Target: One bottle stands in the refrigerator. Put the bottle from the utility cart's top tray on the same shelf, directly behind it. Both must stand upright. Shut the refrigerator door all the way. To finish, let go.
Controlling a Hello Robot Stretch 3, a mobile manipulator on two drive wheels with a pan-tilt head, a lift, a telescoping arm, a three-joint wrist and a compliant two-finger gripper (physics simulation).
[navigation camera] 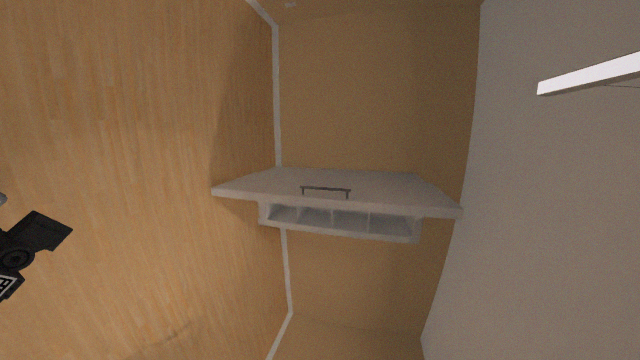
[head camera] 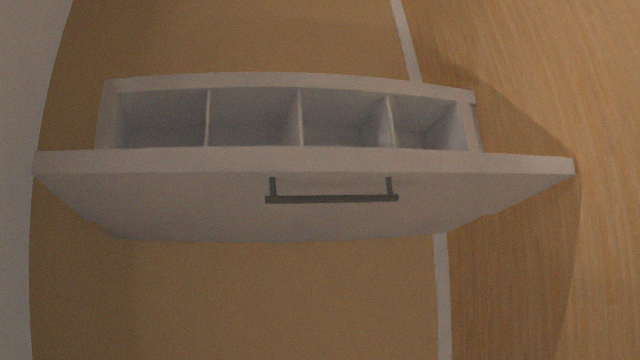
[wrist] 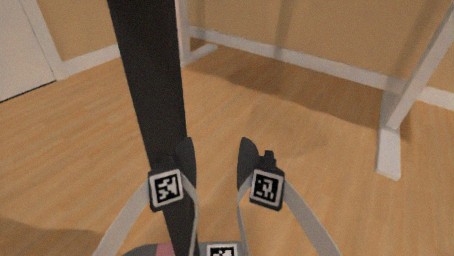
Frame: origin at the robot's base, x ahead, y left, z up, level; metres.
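Seen in the pictures: gripper, fingertip midpoint: (wrist: 216, 155).
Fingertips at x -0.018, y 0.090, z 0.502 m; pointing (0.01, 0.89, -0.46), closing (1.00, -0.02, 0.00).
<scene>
Offsets run from my fingertips to a thing's top centre. "spot": to the spot under its first point.
A tall white shelved unit (head camera: 280, 80) (navigation camera: 418, 232), which looks like the refrigerator, stands against the wall, sideways in the tilted head and navigation views. Its door {spot: 0.967 m ahead, 1.215 m right, 0.823 m up} (head camera: 200, 205) (navigation camera: 370, 187) stands wide open, with the dark bar handle {spot: 0.764 m ahead, 0.995 m right, 0.497 m up} (head camera: 331, 199) (navigation camera: 325, 188) on its outer face. The door hides part of the shelf openings. No bottle can be made out in the visible parts of the shelves. The utility cart and its bottle do not show. My gripper (wrist: 216, 155) is open with nothing between its fingertips, over the wooden floor and away from the unit.
A long dark post (wrist: 145, 65) rises just left of the fingers. White table legs (wrist: 390, 155) stand on the floor at the right of the wrist view. A white door (wrist: 22, 50) is at its left. A bright white bar (navigation camera: 590, 72) is at the ceiling.
</scene>
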